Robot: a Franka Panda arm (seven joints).
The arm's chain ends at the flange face. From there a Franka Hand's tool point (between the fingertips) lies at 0.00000 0.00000 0.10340 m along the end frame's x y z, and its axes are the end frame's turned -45 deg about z.
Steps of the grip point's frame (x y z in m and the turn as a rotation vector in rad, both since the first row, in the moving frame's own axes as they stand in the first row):
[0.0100 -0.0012 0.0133 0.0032 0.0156 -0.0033]
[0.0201 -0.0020 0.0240 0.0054 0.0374 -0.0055]
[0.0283 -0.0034 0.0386 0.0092 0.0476 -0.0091]
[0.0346 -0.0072 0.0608 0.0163 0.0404 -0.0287]
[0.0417 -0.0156 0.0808 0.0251 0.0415 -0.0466]
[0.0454 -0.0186 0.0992 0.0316 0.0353 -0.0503]
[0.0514 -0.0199 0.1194 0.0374 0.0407 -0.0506]
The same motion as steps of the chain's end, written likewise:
[0.0053 -0.0065 0.0133 0.0133 0.0088 -0.0033]
[0.0105 -0.0125 0.0241 0.0303 0.0226 -0.0055]
[0.0148 -0.0183 0.0387 0.0402 0.0272 -0.0091]
[0.0177 -0.0254 0.0609 0.0401 0.0170 -0.0287]
[0.0174 -0.0356 0.0809 0.0471 0.0116 -0.0466]
[0.0188 -0.0404 0.0993 0.0473 0.0026 -0.0503]
[0.0222 -0.0447 0.1196 0.0552 0.0023 -0.0506]

